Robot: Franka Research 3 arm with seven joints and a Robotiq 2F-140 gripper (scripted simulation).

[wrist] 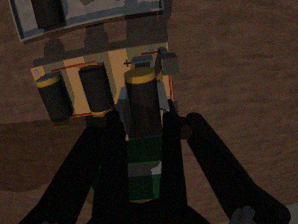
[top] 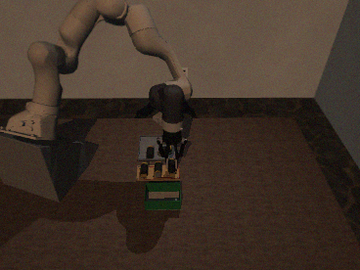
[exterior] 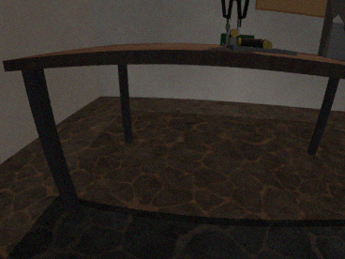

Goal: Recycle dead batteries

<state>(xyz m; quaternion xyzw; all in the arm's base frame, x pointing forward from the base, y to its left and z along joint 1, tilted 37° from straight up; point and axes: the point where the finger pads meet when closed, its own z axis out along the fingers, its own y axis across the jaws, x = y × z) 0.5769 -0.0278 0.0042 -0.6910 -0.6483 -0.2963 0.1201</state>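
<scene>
Right now my hand is 40 mm to the right of the yellow bulb and 30 mm short of it. Also, from my hand: grey tray (180 mm to the left, 80 mm below, 70 mm behind); green recycling box (150 mm to the right, 70 mm below, 40 mm behind).
</scene>
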